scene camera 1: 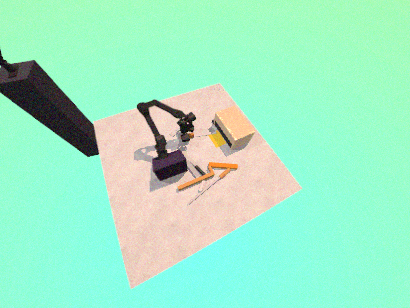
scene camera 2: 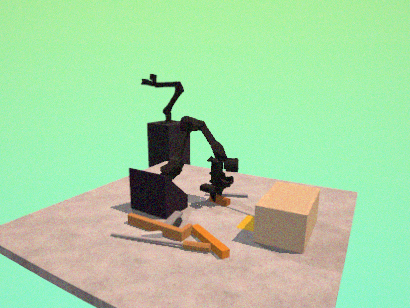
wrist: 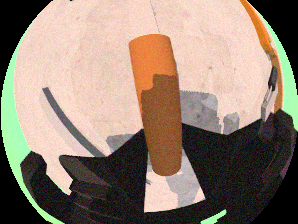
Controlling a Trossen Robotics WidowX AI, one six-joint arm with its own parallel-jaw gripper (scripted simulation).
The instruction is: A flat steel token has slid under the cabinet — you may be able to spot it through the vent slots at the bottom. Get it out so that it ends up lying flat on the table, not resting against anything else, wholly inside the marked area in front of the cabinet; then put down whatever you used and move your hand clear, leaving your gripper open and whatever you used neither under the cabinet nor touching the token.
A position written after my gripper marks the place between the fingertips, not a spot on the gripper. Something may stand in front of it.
In view: my gripper [wrist: 161,129], an orange l-shaped hook [scene camera 2: 180,234] and a tan cabinet [scene camera 2: 285,217].
The tan cabinet is seen too in scene camera 1 [scene camera 1: 236,130].
